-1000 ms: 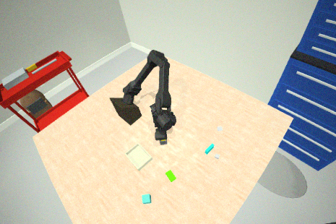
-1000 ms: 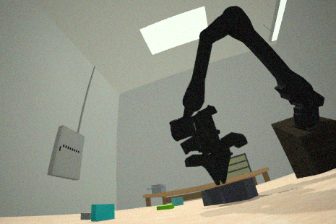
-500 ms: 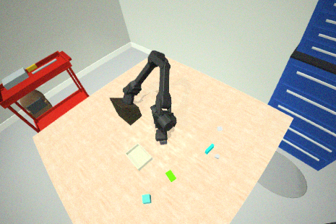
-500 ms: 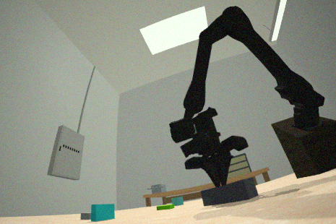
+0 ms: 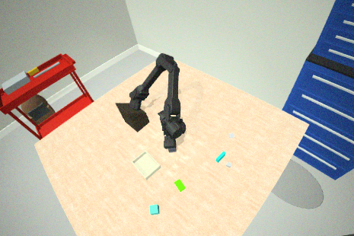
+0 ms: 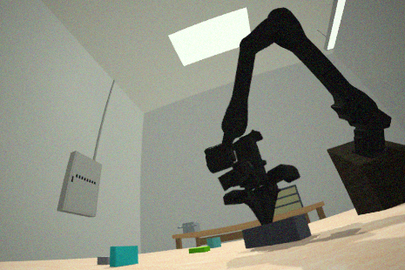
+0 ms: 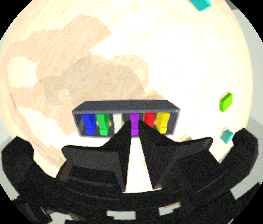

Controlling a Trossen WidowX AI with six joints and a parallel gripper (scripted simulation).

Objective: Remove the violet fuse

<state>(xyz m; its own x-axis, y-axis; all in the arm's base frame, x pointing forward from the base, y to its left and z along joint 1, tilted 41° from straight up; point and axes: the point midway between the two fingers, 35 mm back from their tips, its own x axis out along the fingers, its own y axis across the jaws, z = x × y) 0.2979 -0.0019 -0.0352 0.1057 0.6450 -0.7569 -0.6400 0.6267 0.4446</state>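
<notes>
Right now my gripper tip is 1 cm above the violet fuse. The rest, counted from my gripper tip: tray: 4 cm behind, 19 cm to the right, 3 cm below; cyan bar: 28 cm ahead, 6 cm to the left, 2 cm below; green block: 18 cm ahead, 18 cm to the right, 3 cm below.
</notes>
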